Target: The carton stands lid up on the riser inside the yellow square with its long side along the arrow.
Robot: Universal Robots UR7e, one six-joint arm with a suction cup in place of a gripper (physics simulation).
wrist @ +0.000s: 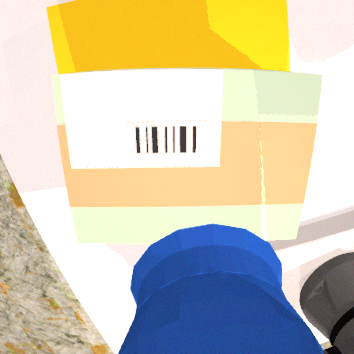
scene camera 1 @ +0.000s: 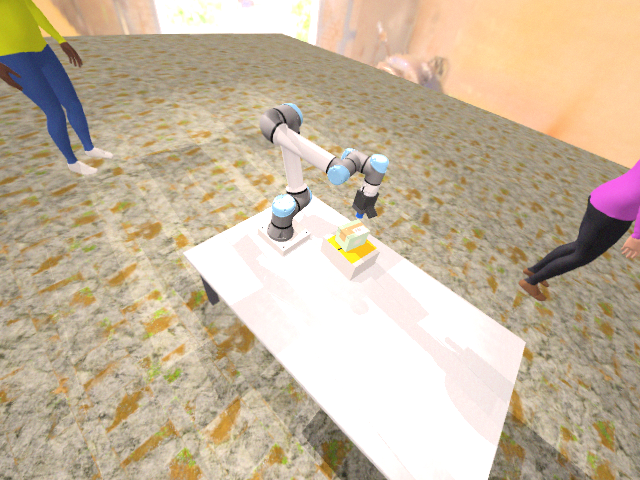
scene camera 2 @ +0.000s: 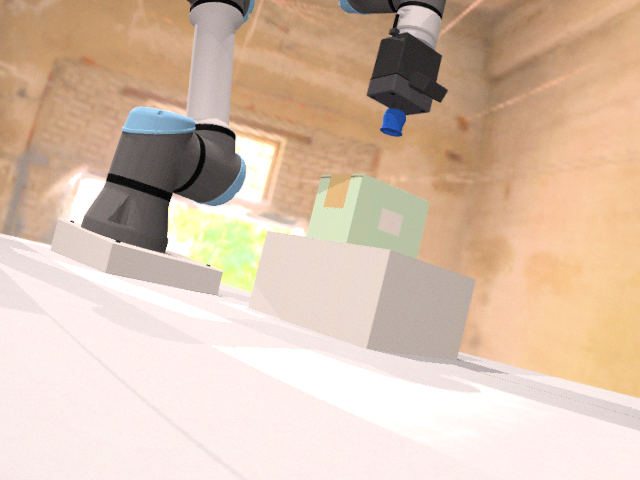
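A pale green carton (scene camera 1: 352, 236) (scene camera 2: 387, 217) (wrist: 285, 225) stands on the riser, with its tape and its white barcode label facing up in the wrist view. The light grey riser (scene camera 1: 341, 265) (scene camera 2: 320, 284) bears the yellow square (scene camera 1: 361, 252) (wrist: 150, 37), which shows beside the carton. A small part of a black mark shows near the square's edge in scene view 1; most of the arrow is hidden. My gripper, a blue suction cup (scene camera 1: 359, 215) (scene camera 2: 391, 131) (wrist: 210, 235), is open and hangs above the carton, with a gap between them in scene view 2.
The arm's base plate (scene camera 1: 283, 250) (scene camera 2: 160, 276) stands beside the riser on the white table (scene camera 1: 330, 330) (scene camera 2: 206, 403). A person in a yellow top (scene camera 1: 20, 31) stands beyond the table at the left. A person in a magenta top (scene camera 1: 617, 198) is at the right.
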